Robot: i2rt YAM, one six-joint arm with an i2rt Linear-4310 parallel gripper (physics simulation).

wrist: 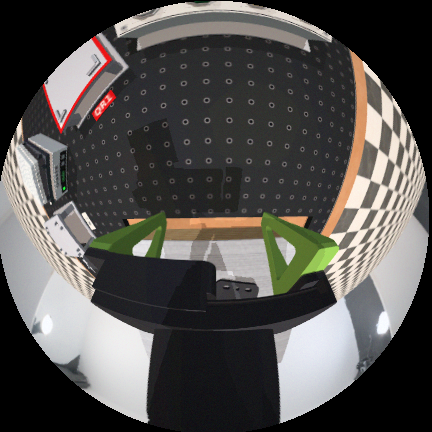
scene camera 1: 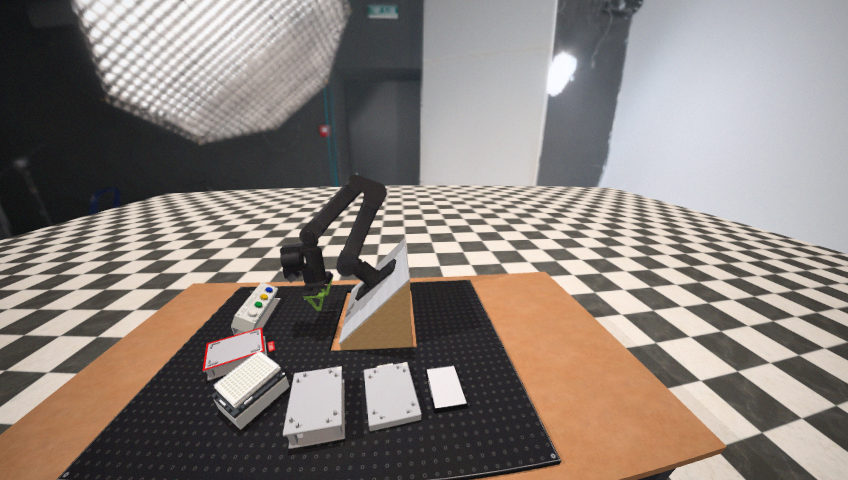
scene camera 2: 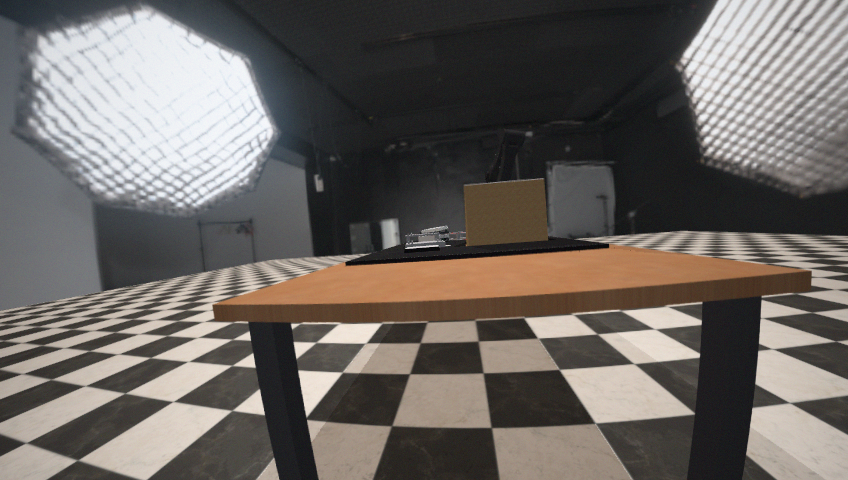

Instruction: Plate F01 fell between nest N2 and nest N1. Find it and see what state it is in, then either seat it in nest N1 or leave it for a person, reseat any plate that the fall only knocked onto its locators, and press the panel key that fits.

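Frame: origin at the arm's base, x ahead, y left, z up, level; metres.
Seen in the pictures: gripper, fingertip midpoint: [wrist: 213,217] [scene camera 1: 322,302]; arm's base, link origin: [scene camera 1: 376,280] [scene camera 2: 506,209].
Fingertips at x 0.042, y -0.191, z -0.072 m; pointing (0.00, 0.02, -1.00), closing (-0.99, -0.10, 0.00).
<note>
Offsets run from my fingertips to a thing's top centre. "*": to the spot under its first point. Level surfaces: height alone.
My gripper [scene camera 1: 317,302] [wrist: 213,217] is open and empty, high over the black mat @(dz -0.065 m) [scene camera 1: 440,321] [wrist: 227,100] between the wedge and the key panel. A white plate with wells @(dx +0.340, dy -0.066, dz +0.023 m) [scene camera 1: 248,378] [wrist: 31,167] rests on a dark-topped grey unit [scene camera 1: 252,410] [wrist: 59,167] and looks tilted in scene camera 1. Its label is not readable, so I cannot tell whether it is F01. Two light grey nests @(* dx +0.375, dy +0.122, dz -0.010 m) [scene camera 1: 315,401] @(* dx +0.316, dy +0.289, dz -0.042 m) [scene camera 1: 391,393] stand beside it with no plate on top; their numbers are not readable. The key panel @(dx +0.014, dy -0.258, dz +0.019 m) [scene camera 1: 243,316] [wrist: 225,31] has white, green, yellow and blue keys.
A red-bordered tray @(dx +0.219, dy -0.202, dz -0.019 m) [scene camera 1: 235,350] [wrist: 75,75] stands between panel and unit, beside a red QR1 tag @(* dx +0.165, dy -0.121, dz -0.063 m) [scene camera 1: 271,346] [wrist: 104,105]. A flat white piece @(dx +0.280, dy +0.425, dz -0.051 m) [scene camera 1: 446,386] lies right of the nests. The wooden wedge [scene camera 1: 380,327] [scene camera 2: 505,211] carries the arm's base. The table @(dz -0.078 m) [scene camera 1: 583,356] [scene camera 2: 505,279] surrounds the mat.
</note>
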